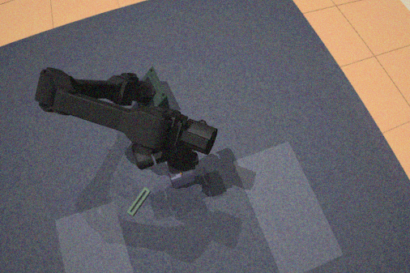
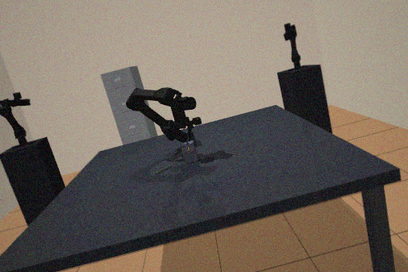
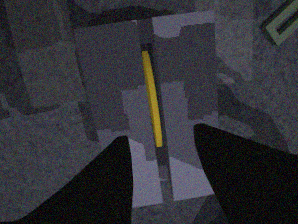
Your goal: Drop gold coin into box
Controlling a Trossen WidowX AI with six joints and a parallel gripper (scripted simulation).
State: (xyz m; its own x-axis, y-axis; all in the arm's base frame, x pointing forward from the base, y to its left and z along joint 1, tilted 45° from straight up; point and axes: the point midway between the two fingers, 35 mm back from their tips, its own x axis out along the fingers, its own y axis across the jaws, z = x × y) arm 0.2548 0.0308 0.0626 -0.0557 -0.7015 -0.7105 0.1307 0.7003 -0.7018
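The gold coin is 6 cm below my gripper tip.
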